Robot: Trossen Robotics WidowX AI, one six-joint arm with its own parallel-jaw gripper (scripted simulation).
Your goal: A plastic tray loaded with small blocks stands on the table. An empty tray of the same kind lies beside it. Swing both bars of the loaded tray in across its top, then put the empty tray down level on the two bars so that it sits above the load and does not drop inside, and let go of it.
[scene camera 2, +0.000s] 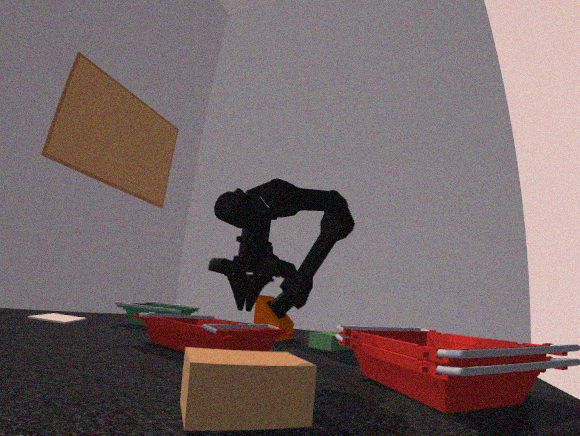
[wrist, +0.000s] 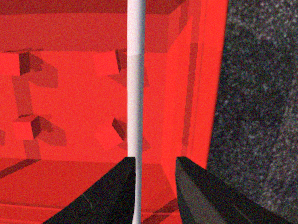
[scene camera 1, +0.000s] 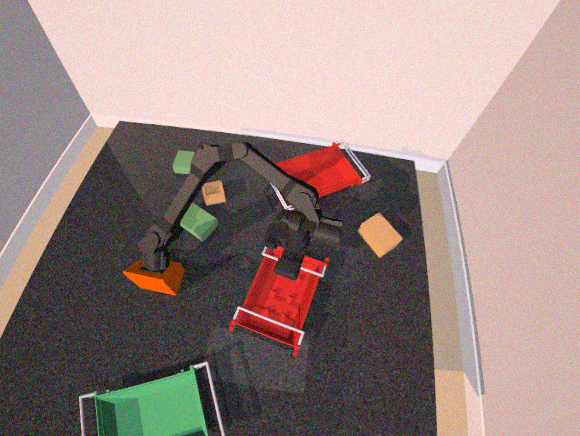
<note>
In view: my gripper [scene camera 2: 244,310].
My gripper is seen too in the wrist view [wrist: 155,166] and in scene camera 1 [scene camera 1: 295,257].
</note>
